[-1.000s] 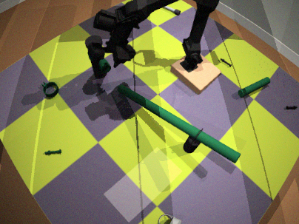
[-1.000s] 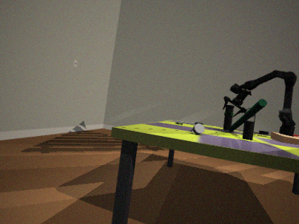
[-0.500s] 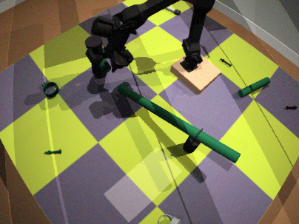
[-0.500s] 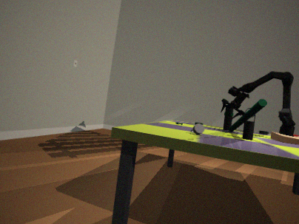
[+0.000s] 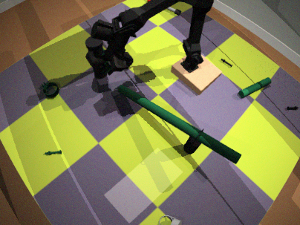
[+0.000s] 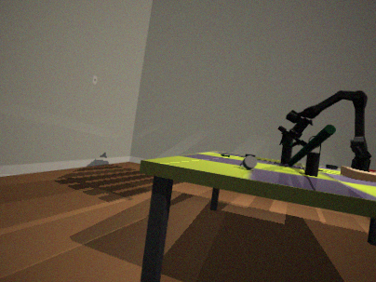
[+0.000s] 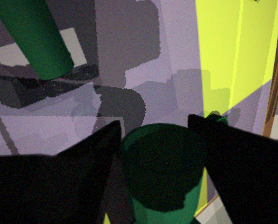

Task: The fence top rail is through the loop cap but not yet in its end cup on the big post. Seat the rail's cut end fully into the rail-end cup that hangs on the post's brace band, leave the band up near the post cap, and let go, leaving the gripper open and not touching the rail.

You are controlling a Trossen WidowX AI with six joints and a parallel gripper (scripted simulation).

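My gripper tip is now 2 cm past the green rail-end cup, 2 cm to the left of it and 3 cm below it. Round my gripper tip: black line post (11 cm behind, 42 cm to the left); green tube (57 cm behind, 41 cm to the left, 9 cm below).
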